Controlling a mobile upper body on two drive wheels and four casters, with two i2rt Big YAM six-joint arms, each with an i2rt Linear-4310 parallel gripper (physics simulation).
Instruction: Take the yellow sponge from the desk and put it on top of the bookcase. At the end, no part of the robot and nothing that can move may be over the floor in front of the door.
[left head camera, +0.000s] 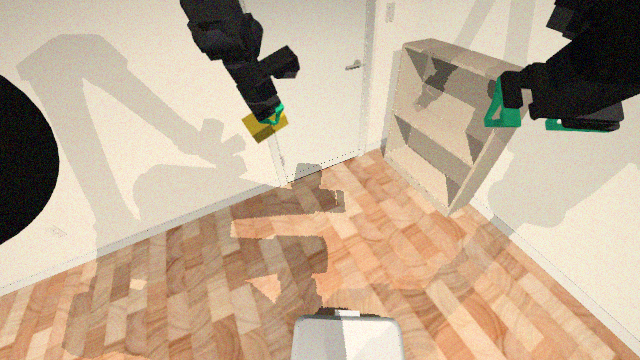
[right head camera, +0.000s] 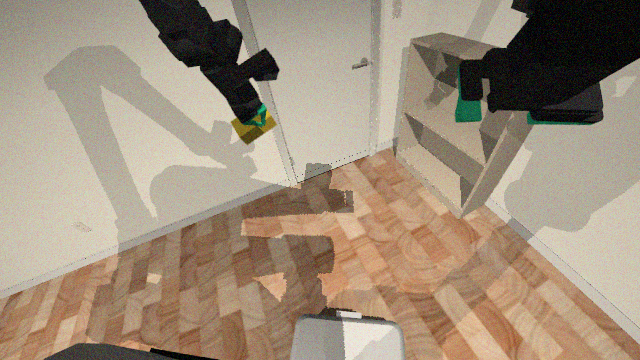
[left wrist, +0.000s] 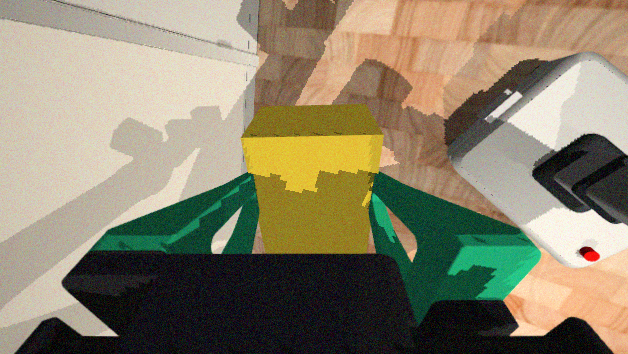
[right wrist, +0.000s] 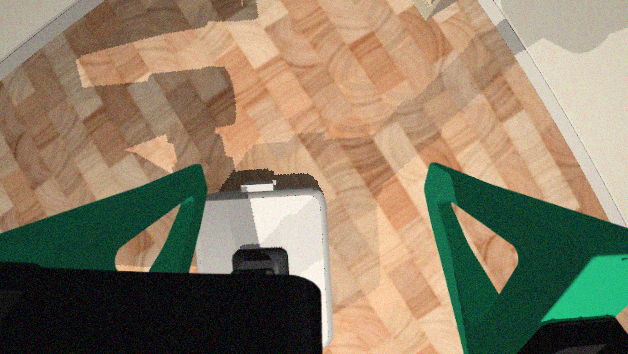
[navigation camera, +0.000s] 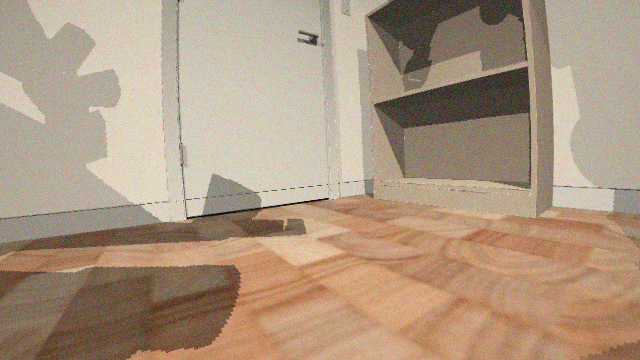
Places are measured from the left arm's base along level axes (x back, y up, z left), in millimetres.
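Pixels of known places: left gripper, fingertip midpoint: (left head camera: 270, 115) (right head camera: 258, 117) (left wrist: 313, 178); right gripper, fingertip midpoint: (left head camera: 516, 124) (right head camera: 492, 118) (right wrist: 315, 176).
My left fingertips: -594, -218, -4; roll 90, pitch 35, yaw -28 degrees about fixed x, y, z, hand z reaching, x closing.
Observation:
For each thing: its top centre in the pictures, then the offset to it from my left fingertips, as dx, dy, dz. "pt": a spot on its surface instead. Level surfaces: height alone.
- yellow sponge at its top centre: (left wrist: 279, 229) (left head camera: 261, 106) (right head camera: 248, 108) +6, +31, +16
- handle at a spot on its surface: (navigation camera: 307, 38) pt -1175, -273, -278
- wooden floor at its surface level: dy -1192
The yellow sponge (left head camera: 254, 130) (right head camera: 245, 131) (left wrist: 312, 150) is held in the air between the green fingers of my left gripper (left head camera: 272, 117) (right head camera: 258, 117) (left wrist: 313, 178), which is shut on it. In the head views it appears in front of the wall and the door's left frame. My right gripper (left head camera: 531, 122) (right head camera: 505, 119) (right wrist: 315, 176) is open and empty; it overlaps the bookcase's right part in the head views. The bookcase (left head camera: 440, 47) (right head camera: 450, 41) (navigation camera: 541, 110) stands right of the door (left head camera: 325, 100) (right head camera: 325, 100) (navigation camera: 250, 110). Its top is partly hidden in the left head view. The desk does not show.
The door is closed, with a handle (left head camera: 354, 65) (right head camera: 360, 64) (navigation camera: 307, 38) at its right side. My white base (left head camera: 370, 337) (right head camera: 370, 337) (left wrist: 492, 172) (right wrist: 300, 225) is on the wooden floor (navigation camera: 350, 280). Walls run left of the door and behind the bookcase. Arm shadows fall on wall and floor.

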